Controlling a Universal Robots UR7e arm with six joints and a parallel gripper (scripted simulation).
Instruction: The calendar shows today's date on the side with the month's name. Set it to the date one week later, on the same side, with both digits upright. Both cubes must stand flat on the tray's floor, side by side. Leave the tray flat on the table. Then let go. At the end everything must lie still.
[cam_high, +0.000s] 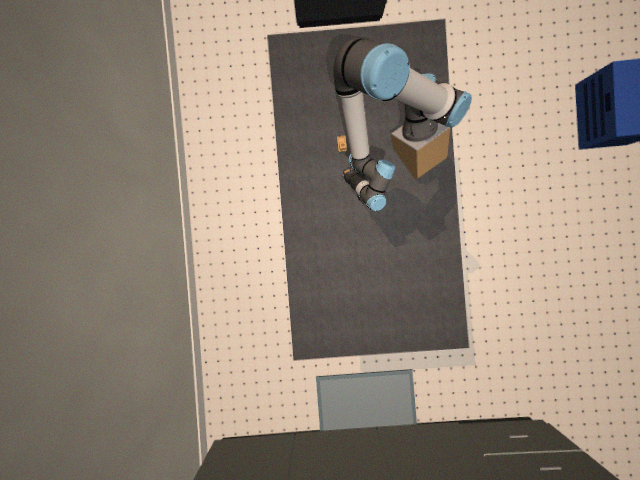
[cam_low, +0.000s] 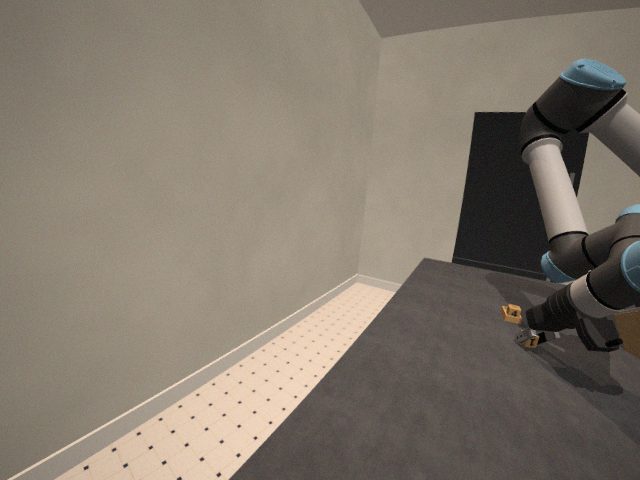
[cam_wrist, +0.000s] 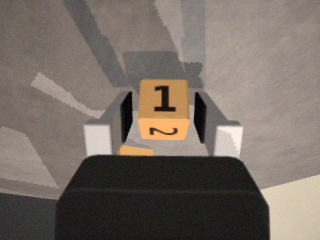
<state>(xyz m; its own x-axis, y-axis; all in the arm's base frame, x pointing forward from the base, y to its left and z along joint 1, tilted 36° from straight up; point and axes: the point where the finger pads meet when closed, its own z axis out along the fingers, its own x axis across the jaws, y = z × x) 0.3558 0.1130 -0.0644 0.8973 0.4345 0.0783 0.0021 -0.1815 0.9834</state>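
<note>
Right now my hand is 10 mm to the left of the number cube and 10 mm above it.
</note>
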